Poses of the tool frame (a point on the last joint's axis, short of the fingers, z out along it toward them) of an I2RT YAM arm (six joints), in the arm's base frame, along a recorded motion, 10 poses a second.
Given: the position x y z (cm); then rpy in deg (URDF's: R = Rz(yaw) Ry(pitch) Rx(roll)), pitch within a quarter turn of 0, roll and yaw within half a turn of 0.
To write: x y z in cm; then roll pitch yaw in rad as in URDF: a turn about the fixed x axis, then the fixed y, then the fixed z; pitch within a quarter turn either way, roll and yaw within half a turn. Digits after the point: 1 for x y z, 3 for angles.
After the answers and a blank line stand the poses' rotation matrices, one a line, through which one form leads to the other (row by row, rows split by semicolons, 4 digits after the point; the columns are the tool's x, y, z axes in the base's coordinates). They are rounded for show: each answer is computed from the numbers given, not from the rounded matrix.
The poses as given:
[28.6 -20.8 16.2 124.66 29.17 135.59]
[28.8 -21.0 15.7 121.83 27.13 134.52]
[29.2 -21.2 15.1 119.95 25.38 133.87]
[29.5 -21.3 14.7 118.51 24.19 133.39]
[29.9 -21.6 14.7 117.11 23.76 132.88]
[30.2 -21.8 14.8 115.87 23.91 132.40]
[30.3 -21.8 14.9 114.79 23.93 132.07]
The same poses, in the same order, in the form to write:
[28.6 -20.8 16.2 2.176 0.509 2.366]
[28.8 -21.0 15.7 2.126 0.474 2.348]
[29.2 -21.2 15.1 2.094 0.443 2.336]
[29.5 -21.3 14.7 2.068 0.422 2.328]
[29.9 -21.6 14.7 2.044 0.415 2.319]
[30.2 -21.8 14.8 2.022 0.417 2.311]
[30.3 -21.8 14.9 2.003 0.418 2.305]

-0.6238 0.1116 0.7736; 0.6110 0.6868 0.3936; -0.4874 0.7182 -0.4966
-0.6240 0.1044 0.7744; 0.6346 0.6460 0.4242; -0.4560 0.7561 -0.4694
-0.6261 0.1025 0.7729; 0.6513 0.6137 0.4462; -0.4286 0.7828 -0.4511
-0.6266 0.0995 0.7729; 0.6629 0.5896 0.4615; -0.4098 0.8016 -0.4354
-0.6228 0.0899 0.7772; 0.6707 0.5729 0.4712; -0.4029 0.8147 -0.4171
-0.6164 0.0763 0.7837; 0.6751 0.5635 0.4761; -0.4053 0.8226 -0.3989
-0.6124 0.0645 0.7879; 0.6785 0.5543 0.4820; -0.4056 0.8298 -0.3833

